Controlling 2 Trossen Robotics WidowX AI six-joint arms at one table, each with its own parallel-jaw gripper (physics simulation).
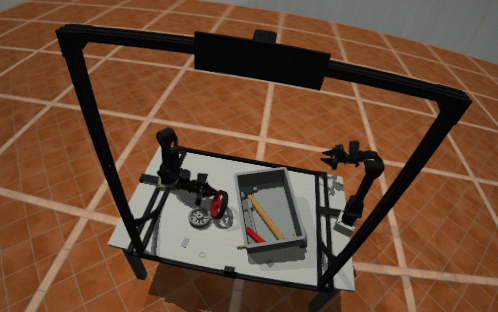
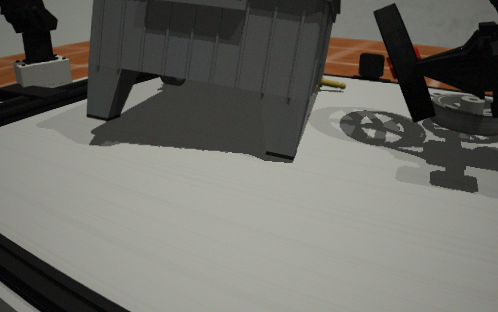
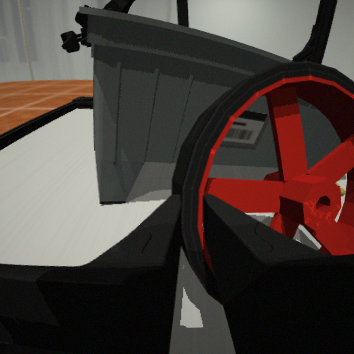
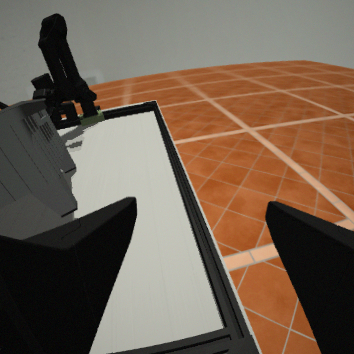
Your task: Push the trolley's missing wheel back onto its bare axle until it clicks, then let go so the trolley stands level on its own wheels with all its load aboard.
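Frame: origin at the left arm's base, x up, y back, z right, level; millimetres.
Where they show: left gripper, between the fingertips: [image 1: 217, 193] [image 2: 415, 66] [image 3: 190, 202]; right gripper, between the fingertips: [image 1: 321, 155] [image 3: 71, 44] [image 4: 201, 207]; left arm's base, origin of its link: [image 1: 167, 180] [image 4: 90, 113]; right arm's base, origin of its link: [image 1: 347, 220] [image 2: 40, 60].
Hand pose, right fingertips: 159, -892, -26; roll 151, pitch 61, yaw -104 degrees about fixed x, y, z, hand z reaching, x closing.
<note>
Each offset is from my right fingertips to the top centre of the thing, as dx, dy, dz. "*": to the spot under its first point.
The grey trolley @(* -82, +352, +500) [image 1: 277, 244] [image 2: 200, 55] [image 3: 130, 100] [image 4: 25, 160] stands mid-table on visible legs. Its brass axle @(* -170, +507, +454) [image 1: 241, 246] [image 2: 332, 83] sticks out low at one corner. A wooden-handled hammer @(-83, +377, +308) [image 1: 266, 217] and a red-handled tool @(-116, +439, +425) [image 1: 255, 235] lie inside. My left gripper [image 1: 215, 193] [image 2: 419, 67] [image 3: 190, 202] is shut on the rim of a red wheel with a black tyre @(-23, +608, +250) [image 1: 220, 205] [image 2: 405, 65] [image 3: 245, 196]. The wheel is held raised and tilted beside the trolley, apart from the axle. My right gripper [image 1: 325, 157] [image 4: 201, 207] is open and empty, high at the far right.
A grey spoked wheel @(-144, +709, +281) [image 1: 199, 218] [image 2: 457, 120] lies flat on the table below my left gripper. A black frame [image 1: 95, 130] rises around the table. A black block @(* -135, +580, +592) [image 1: 229, 271] [image 2: 371, 65] sits at the near edge. Small pale patches show on the near table top.
</note>
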